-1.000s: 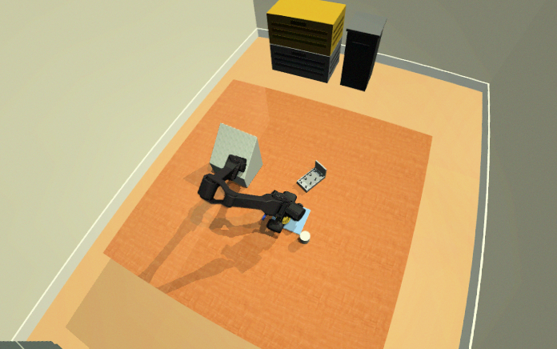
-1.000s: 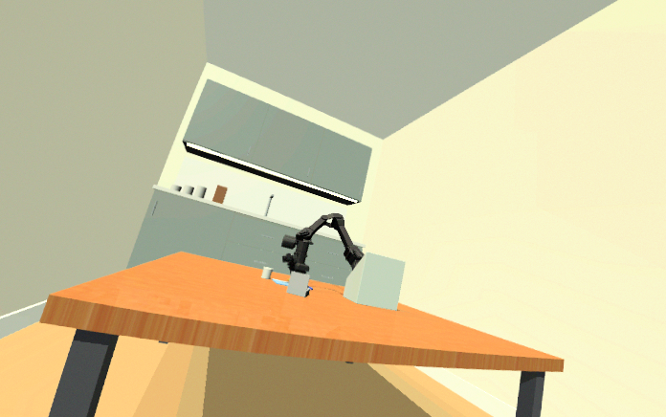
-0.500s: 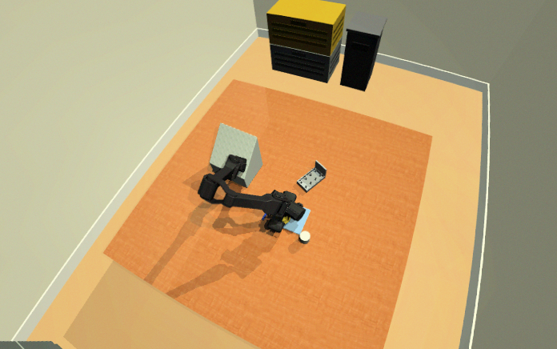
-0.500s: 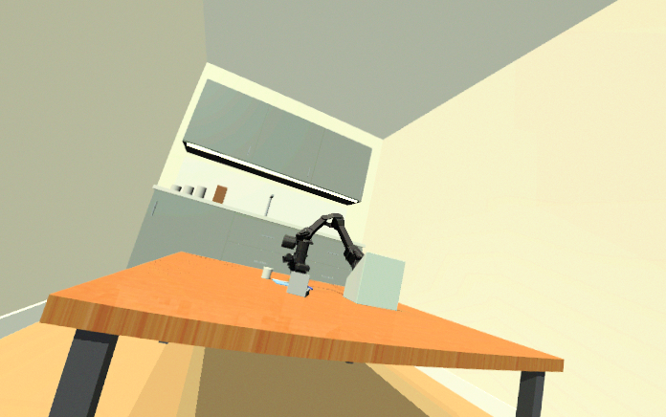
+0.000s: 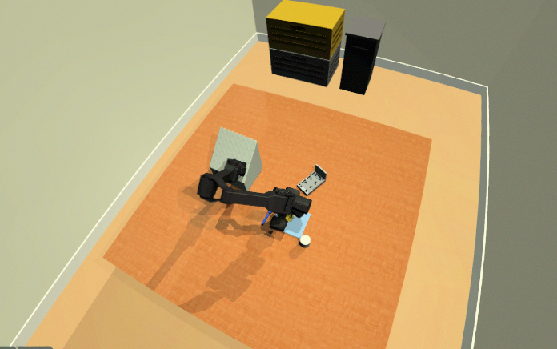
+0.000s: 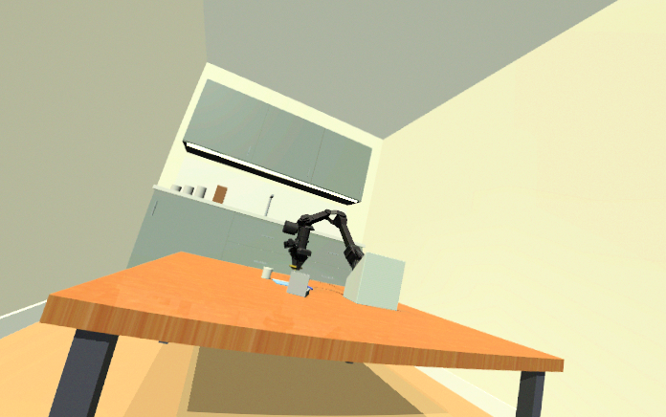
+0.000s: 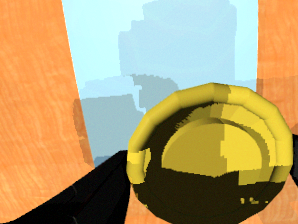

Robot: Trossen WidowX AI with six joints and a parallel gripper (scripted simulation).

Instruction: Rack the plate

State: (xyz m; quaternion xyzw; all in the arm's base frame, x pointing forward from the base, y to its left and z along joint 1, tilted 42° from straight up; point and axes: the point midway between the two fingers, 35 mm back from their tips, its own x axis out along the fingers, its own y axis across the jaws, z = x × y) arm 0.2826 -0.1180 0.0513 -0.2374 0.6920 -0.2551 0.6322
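My gripper tip is now 4 cm short of the grey dish rack, 23 cm to the right of it and 5 cm above it. The rest, counted from my gripper tip: light blue mat 1 cm ahead, 2 cm to the left, 7 cm below; yellow plate 1 cm above; blue spoon 9 cm behind, 7 cm below.
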